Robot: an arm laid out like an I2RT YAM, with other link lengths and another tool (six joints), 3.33 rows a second.
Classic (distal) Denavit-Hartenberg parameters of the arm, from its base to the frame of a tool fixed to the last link. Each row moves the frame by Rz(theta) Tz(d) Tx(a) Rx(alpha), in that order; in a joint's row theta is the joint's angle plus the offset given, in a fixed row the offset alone. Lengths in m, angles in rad.
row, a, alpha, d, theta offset
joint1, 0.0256, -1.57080, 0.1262, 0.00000
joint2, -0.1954, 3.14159, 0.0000, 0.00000
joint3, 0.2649, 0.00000, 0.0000, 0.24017
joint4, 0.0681, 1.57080, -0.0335, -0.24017
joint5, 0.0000, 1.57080, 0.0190, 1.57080
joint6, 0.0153, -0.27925, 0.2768, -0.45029
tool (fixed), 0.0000, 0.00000, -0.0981, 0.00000
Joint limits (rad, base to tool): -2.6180..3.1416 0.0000..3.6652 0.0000..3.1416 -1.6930..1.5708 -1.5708..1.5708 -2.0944..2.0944
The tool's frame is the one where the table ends.
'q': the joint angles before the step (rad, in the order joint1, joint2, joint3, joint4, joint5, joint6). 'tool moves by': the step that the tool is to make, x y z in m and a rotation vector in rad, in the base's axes. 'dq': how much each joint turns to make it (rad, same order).
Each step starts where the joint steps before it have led.
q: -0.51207, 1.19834, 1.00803, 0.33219, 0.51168, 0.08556
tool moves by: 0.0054, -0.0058, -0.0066, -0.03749, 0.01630, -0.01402
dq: -0.00850, 0.04507, -0.01520, 0.08762, -0.00084, -0.04703
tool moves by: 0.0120, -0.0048, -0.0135, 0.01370, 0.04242, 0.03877
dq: -0.01520, 0.03791, 0.01190, -0.01677, -0.05478, -0.00168
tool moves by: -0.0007, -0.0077, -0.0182, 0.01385, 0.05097, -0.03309
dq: -0.00796, 0.02395, -0.01288, -0.00549, 0.02348, -0.01890
